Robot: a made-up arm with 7 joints.
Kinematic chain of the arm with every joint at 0, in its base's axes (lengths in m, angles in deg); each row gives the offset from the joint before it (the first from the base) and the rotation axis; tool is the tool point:
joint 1: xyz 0 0 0.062 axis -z
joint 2: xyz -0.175 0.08 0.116 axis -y
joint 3: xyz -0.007 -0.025 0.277 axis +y
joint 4: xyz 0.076 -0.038 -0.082 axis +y
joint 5: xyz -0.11 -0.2 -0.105 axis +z
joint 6: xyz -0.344 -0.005 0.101 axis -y
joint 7: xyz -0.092 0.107 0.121 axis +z
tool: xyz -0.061 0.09 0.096
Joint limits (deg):
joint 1: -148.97..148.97
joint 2: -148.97..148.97
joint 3: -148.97..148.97
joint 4: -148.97..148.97
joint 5: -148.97..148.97
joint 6: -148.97..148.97
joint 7: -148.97..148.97
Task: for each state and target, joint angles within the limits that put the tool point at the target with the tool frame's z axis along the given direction. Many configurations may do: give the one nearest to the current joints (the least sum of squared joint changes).
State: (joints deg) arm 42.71 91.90 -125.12 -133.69 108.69 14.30 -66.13
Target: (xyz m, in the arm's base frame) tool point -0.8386 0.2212 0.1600 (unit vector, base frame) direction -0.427 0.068 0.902
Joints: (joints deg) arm 63.43 119.24 -136.30 -138.57 130.22 27.40 -77.18
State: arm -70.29 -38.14 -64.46 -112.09 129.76 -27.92 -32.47
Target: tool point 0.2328 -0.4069 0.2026 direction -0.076 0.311 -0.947
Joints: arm -29.04 -36.01 -64.75 -123.69 148.97 -36.82 -69.44
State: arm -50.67 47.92 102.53 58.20 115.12 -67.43 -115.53
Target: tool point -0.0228 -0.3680 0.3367 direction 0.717 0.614 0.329
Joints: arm -12.90 -3.47 72.54 37.32 145.31 -50.39 -129.25
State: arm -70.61 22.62 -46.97 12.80 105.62 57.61 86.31
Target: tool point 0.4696 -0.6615 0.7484 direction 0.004 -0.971 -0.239
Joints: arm -79.88 30.07 -85.56 -3.25 145.30 17.86 74.04
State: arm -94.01 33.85 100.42 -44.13 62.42 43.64 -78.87
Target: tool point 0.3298 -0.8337 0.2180 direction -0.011 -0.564 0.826
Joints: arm -86.06 39.30 66.41 -60.34 56.28 1.92 -91.67
